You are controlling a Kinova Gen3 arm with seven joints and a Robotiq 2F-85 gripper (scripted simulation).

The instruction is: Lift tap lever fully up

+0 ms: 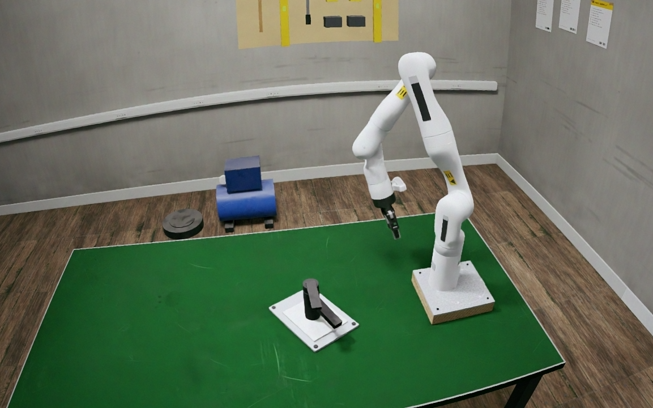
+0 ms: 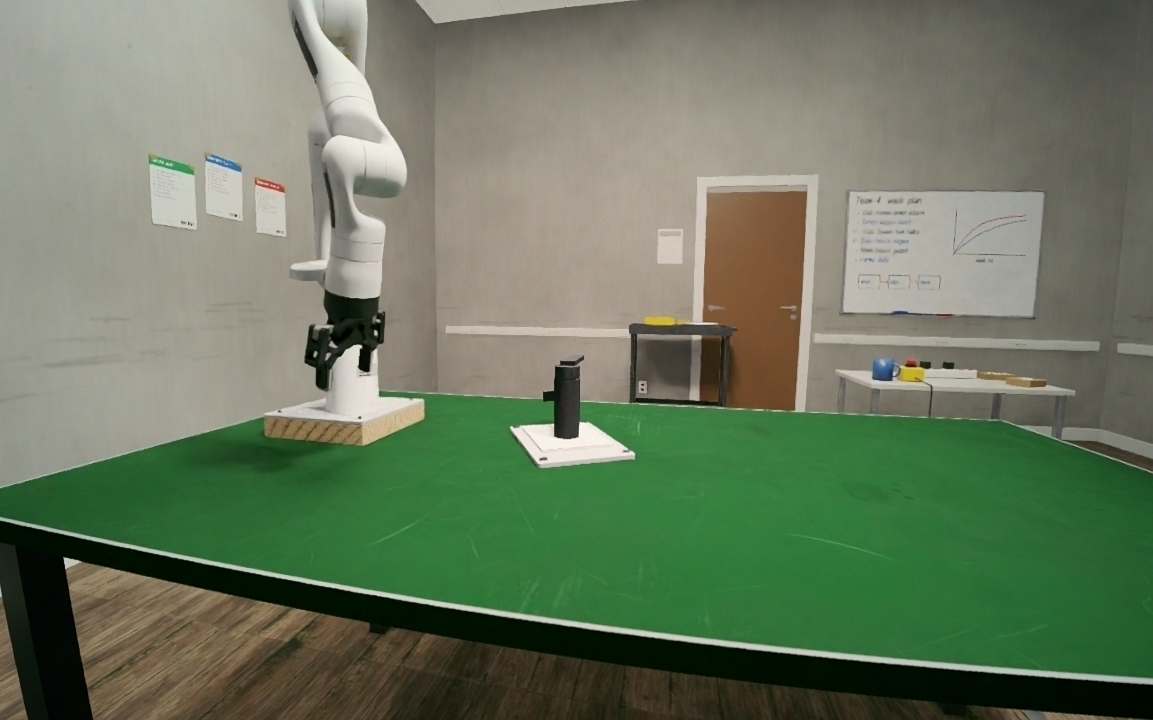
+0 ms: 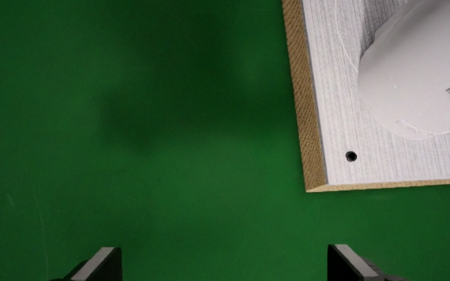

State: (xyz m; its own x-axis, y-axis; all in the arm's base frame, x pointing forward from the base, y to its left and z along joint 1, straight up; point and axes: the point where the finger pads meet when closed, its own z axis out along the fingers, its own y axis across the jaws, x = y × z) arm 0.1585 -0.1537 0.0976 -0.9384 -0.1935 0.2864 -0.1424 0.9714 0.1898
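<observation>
The lever is 32 cm to the left of my hand, 25 cm ahead of it and 1 cm above it. Also, from my hand: bolted plate (27 cm to the left, 26 cm ahead, 14 cm below); tap (30 cm to the left, 24 cm ahead, 5 cm below).
</observation>
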